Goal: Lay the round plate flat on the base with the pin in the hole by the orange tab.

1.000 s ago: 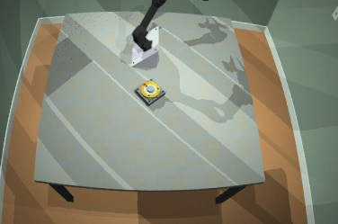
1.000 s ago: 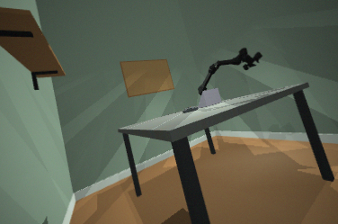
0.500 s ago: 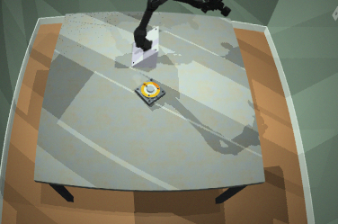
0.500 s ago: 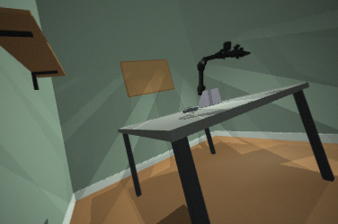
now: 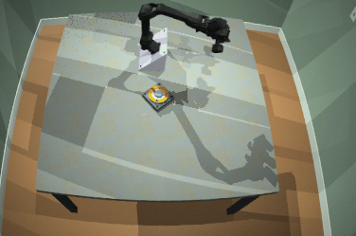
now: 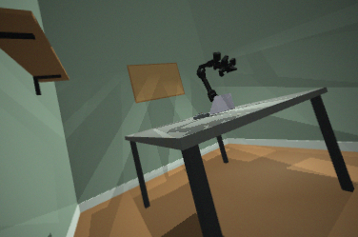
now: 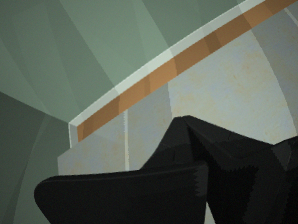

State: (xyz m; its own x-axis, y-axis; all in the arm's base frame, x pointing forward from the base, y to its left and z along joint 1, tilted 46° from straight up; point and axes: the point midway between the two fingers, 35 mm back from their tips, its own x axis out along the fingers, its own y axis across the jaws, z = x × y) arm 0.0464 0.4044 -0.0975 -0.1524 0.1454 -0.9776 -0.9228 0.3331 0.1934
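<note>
Right now my gripper tip is 33 cm to the left of the square grey base, 27 cm above it and 21 cm short of it.
</note>
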